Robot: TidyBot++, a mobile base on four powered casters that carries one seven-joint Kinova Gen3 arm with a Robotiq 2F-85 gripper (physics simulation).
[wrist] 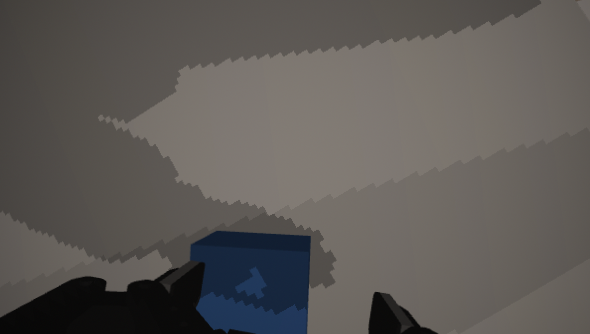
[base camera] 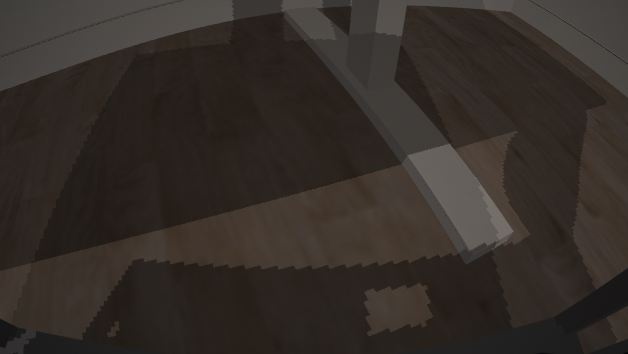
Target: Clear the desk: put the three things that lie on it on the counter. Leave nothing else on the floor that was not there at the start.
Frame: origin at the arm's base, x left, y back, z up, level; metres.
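Seen in the pictures: gripper, fingertip midpoint: (wrist: 286, 296).
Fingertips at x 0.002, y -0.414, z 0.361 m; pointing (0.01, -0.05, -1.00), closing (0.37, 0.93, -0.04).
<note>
A point is followed by its place in that frame.
A blue box (wrist: 250, 280) {z 0.363, x -0.010, y -0.430 m} lies on the pale desk top (wrist: 300, 125) {z 0.323, x -0.087, y -0.389 m} at the bottom of the wrist view, its lower part cut off by the frame's edge. My gripper (wrist: 286, 296) {z 0.361, x 0.002, y -0.414 m} is open and empty. Its left fingertip overlaps the box's left edge in the view, and its right fingertip stands to the right of the box with a gap. Whether the fingers are down beside the box or above it is hard to tell. The other two things and the counter do not show in these views.
In the base camera view, the desk's pale foot bar (base camera: 445, 185) lies on the wooden floor (base camera: 300, 215) {z -0.397, x -0.021, y -0.353 m}, with an upright leg (base camera: 375, 55) {z -0.303, x -0.136, y -0.568 m} rising from it. Pale walls (base camera: 100, 40) {z -0.354, x 0.463, y -0.827 m} stand behind. Shadows fall across the floor and desk top.
</note>
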